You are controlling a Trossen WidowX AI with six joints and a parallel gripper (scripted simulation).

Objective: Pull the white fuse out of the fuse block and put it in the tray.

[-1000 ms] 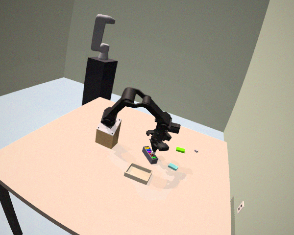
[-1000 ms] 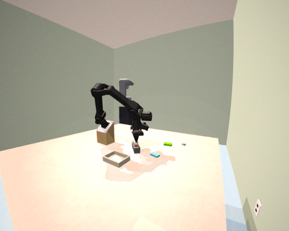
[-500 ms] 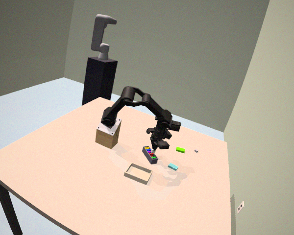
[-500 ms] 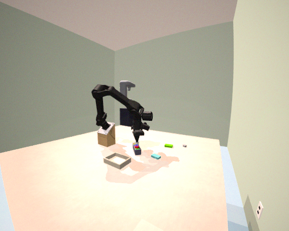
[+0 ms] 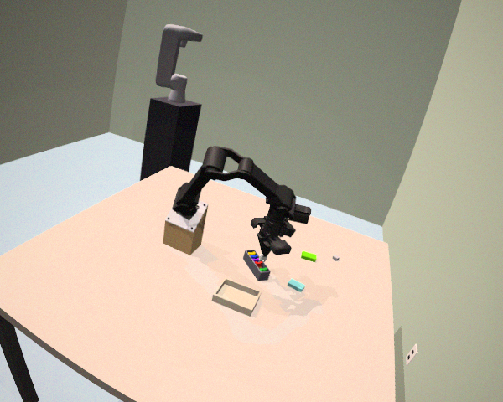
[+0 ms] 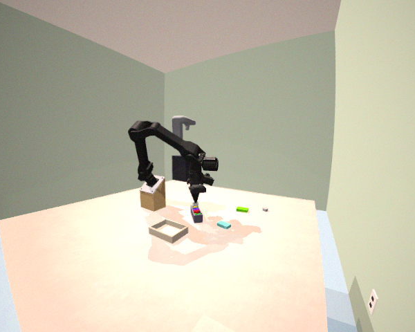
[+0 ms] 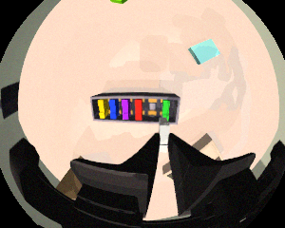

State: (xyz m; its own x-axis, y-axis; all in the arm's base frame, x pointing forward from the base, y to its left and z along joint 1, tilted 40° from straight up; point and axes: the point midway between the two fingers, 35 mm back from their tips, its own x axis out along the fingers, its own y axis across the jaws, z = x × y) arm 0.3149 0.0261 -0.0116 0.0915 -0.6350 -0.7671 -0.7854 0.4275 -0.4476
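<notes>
Now: the grey tray 16 cm to the right of my gripper tip and 9 cm below it. Also, from my gripper tip: small grey piece 34 cm to the left, 22 cm ahead, 9 cm below; cyan block 14 cm ahead, 9 cm below, 4 cm to the left; white fuse 1 cm below.
</notes>
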